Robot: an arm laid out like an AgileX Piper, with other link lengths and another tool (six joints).
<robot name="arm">
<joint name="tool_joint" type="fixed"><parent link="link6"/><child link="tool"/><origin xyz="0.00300 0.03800 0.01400" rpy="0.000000 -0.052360 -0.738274"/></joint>
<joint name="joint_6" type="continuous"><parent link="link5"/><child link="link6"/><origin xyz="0.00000 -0.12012 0.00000" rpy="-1.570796 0.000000 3.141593"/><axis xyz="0 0 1"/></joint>
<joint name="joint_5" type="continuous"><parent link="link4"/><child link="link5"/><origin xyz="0.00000 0.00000 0.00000" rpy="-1.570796 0.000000 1.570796"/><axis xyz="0 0 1"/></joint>
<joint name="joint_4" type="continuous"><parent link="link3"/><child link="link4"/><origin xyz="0.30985 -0.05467 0.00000" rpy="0.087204 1.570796 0.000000"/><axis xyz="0 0 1"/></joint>
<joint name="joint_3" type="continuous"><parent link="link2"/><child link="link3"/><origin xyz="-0.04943 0.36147 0.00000" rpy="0.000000 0.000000 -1.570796"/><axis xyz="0 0 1"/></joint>
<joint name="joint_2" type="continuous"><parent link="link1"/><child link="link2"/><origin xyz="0.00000 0.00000 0.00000" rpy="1.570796 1.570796 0.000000"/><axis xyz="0 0 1"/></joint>
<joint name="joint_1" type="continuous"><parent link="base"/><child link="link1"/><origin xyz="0.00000 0.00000 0.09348" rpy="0.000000 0.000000 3.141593"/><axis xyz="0 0 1"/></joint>
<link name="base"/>
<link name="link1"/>
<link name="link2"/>
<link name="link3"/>
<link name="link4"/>
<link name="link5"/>
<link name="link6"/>
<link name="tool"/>
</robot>
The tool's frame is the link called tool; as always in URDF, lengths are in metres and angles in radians. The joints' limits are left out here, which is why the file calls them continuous.
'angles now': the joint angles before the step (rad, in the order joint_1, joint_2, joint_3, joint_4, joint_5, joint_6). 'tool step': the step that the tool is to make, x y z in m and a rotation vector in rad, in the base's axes. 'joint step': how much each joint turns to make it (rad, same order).
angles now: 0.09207 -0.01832 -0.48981 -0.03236 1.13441 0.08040
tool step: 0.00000 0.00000 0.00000 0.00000 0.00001 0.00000
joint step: 0.00000 0.00000 0.00000 0.00000 0.00001 0.00000
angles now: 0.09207 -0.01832 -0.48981 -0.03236 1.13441 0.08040
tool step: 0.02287 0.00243 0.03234 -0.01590 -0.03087 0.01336
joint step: 0.00000 0.12410 -0.05883 0.00093 -0.09518 -0.02060
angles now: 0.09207 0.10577 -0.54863 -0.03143 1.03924 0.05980
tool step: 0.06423 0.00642 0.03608 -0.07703 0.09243 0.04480
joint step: 0.00017 0.28781 -0.09561 0.00019 -0.09514 -0.07909
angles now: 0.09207 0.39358 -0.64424 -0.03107 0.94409 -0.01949
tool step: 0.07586 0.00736 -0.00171 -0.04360 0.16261 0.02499
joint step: -0.00002 0.29282 -0.06419 0.00002 -0.06360 -0.03630
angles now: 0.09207 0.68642 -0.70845 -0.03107 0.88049 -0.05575
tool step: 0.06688 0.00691 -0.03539 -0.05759 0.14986 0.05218
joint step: -0.00001 0.25072 -0.00806 0.00002 -0.08964 -0.06586
